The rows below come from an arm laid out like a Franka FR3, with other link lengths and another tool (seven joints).
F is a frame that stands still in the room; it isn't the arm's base.
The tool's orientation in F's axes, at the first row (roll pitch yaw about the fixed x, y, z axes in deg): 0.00, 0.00, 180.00
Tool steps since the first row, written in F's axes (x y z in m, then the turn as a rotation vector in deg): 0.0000, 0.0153, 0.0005, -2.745, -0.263, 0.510; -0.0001, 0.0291, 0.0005, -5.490, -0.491, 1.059; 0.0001, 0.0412, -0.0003, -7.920, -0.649, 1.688; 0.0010, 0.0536, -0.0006, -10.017, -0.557, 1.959; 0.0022, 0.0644, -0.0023, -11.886, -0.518, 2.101; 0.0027, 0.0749, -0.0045, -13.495, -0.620, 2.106
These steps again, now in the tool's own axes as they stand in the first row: 0.0000, -0.0153, 0.0005, 2.745, 0.263, 0.510; 0.0001, -0.0291, 0.0005, 5.490, 0.491, 1.059; -0.0001, -0.0412, -0.0003, 7.920, 0.649, 1.688; -0.0010, -0.0536, -0.0006, 10.017, 0.557, 1.959; -0.0022, -0.0644, -0.0023, 11.886, 0.518, 2.101; -0.0027, -0.0749, -0.0045, 13.495, 0.620, 2.106
